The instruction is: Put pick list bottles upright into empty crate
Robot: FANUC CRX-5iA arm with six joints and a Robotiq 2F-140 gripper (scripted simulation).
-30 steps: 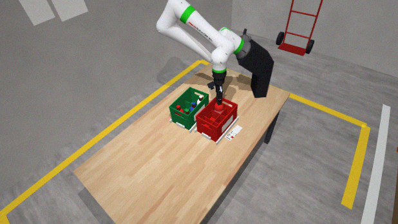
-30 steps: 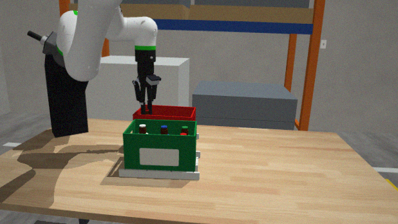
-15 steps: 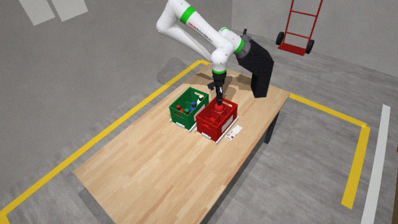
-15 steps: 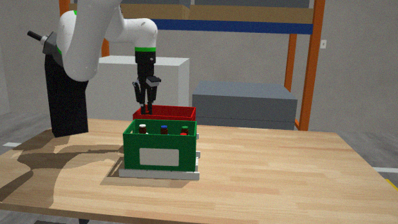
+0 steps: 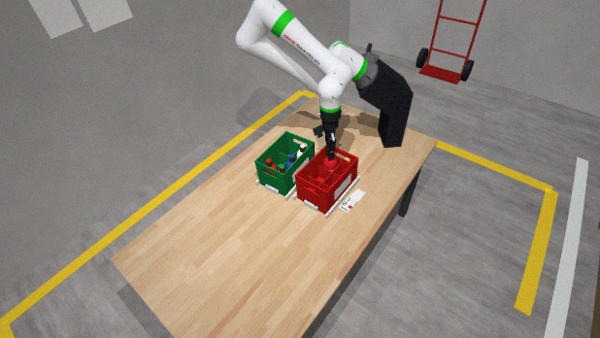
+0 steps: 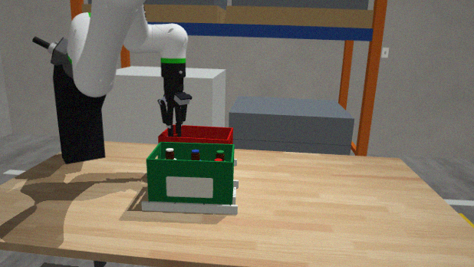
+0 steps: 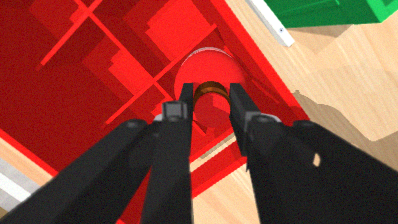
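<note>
Now: hand 80 mm above the red-capped bottle. Round my hand: blue-label bottle: 180 mm to the right, 90 mm below, 70 mm ahead; then red crate: 100 mm below, 90 mm ahead, 20 mm to the left; then white-capped bottle: 160 mm to the right, 90 mm below, 20 mm behind.
</note>
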